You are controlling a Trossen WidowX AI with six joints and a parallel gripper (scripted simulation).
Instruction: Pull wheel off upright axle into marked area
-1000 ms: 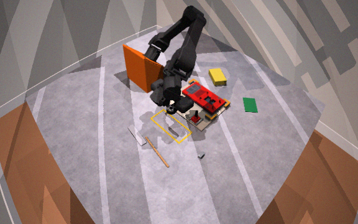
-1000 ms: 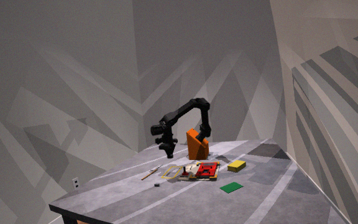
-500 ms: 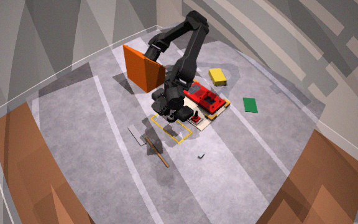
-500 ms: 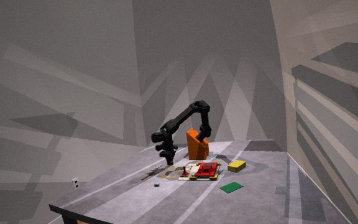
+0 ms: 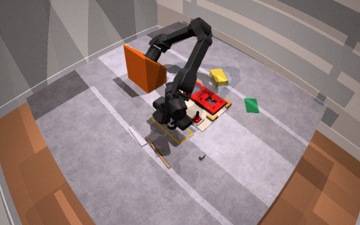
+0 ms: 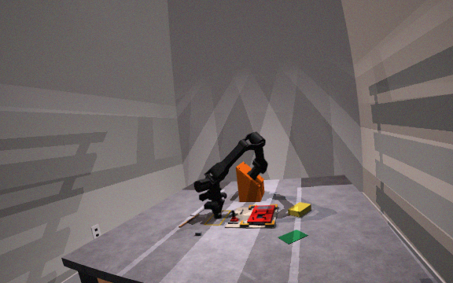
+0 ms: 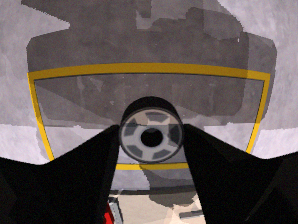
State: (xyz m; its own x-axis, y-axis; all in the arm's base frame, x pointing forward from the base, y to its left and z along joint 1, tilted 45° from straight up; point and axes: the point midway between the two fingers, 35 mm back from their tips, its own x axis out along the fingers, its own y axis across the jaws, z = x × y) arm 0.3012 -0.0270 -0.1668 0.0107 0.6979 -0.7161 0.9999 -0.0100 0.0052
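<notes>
Now: gripper tip right at the wheel. Round my gripper tip: wooden stick: 60 mm ahead, 140 mm to the right, 10 mm below; grey strip: 70 mm behind, 140 mm to the right, 10 mm below; upright axle: 60 mm ahead, 110 mm to the left, 30 mm above.
</notes>
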